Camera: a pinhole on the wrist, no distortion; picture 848 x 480 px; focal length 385.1 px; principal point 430.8 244.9 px. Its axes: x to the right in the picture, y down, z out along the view. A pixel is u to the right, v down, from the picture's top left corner.
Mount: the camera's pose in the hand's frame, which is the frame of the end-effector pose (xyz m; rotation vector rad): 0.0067 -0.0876 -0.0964 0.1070 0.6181 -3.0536
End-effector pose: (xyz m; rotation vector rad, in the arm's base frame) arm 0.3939 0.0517 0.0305 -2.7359 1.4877 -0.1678
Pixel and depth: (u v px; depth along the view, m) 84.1 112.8 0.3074
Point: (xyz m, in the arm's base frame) 0.6495 -0.1151 -0.1856
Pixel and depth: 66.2 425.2 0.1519
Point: 0.6500 0.0456 0.0317
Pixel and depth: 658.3 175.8 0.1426
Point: 0.4515 0.1891 -0.0065
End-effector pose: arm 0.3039 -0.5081 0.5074 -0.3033 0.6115 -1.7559
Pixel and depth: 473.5 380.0 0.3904
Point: 0.1237 -0.4426 0.8854
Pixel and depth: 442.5 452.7 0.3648
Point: 0.0547 -0.4585 0.8692
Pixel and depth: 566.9 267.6 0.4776
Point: 0.2710 -0.3525 0.9587
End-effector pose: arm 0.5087 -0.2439 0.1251 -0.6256 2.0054 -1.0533
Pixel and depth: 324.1 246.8 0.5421
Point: 0.7911 -0.6816 0.1789
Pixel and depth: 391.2 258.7 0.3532
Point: 0.6954 -0.4903 0.2337
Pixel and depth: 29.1 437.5 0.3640
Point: 0.4783 -0.8059 0.2360
